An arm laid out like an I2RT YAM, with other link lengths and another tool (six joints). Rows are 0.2 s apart.
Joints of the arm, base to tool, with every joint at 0 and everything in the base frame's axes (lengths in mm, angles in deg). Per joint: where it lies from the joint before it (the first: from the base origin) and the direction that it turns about. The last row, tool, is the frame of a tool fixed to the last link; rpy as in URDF.
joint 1: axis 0 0 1 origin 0 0 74.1
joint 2: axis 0 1 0 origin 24.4 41.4 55.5
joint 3: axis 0 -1 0 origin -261.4 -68.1 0
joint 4: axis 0 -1 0 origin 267 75 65.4
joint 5: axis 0 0 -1 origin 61.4 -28.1 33.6
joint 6: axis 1 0 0 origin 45.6 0 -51.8
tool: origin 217 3 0 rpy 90.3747 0.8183 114.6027
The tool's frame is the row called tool.
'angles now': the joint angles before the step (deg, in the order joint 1, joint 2, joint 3, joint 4, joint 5, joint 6). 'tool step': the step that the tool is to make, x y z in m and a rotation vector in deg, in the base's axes. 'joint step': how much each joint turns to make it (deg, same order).
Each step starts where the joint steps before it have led.
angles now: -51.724 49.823 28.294 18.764 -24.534 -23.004
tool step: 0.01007 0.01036 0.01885 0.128 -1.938 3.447
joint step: 0.000 1.048 2.317 0.567 -3.497 1.660
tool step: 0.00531 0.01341 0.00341 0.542 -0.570 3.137
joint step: -0.001 -0.087 0.284 -0.022 -3.148 0.853
